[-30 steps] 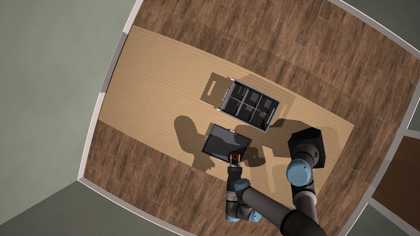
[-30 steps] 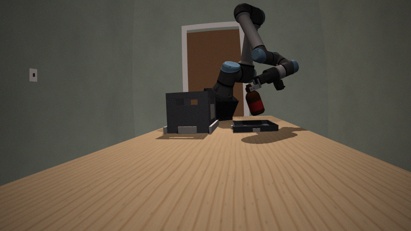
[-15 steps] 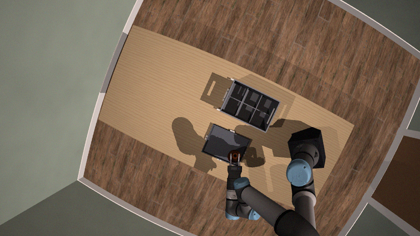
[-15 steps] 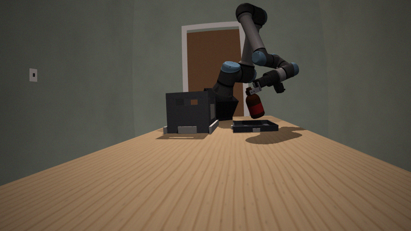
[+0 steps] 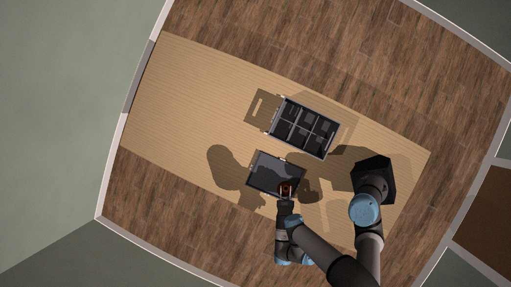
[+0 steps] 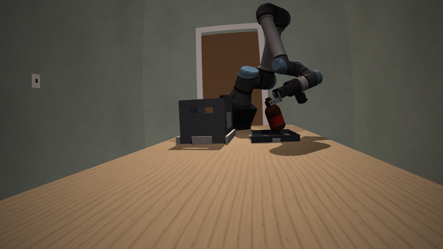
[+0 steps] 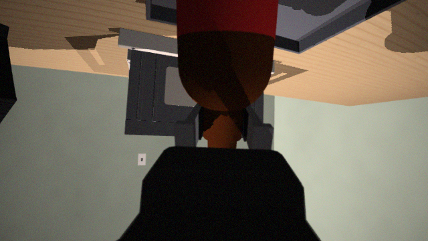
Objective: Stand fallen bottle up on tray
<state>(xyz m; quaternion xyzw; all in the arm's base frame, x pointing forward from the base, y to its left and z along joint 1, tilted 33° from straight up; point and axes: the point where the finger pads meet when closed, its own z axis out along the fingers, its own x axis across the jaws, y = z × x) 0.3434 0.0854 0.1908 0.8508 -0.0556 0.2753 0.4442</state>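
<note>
The bottle is 10 mm to the left of my hand and 50 mm below it. From my hand the other things lie so: dark crate (20 mm ahead, 280 mm to the right, 70 mm below); then dark tray (50 mm ahead, 140 mm below).
</note>
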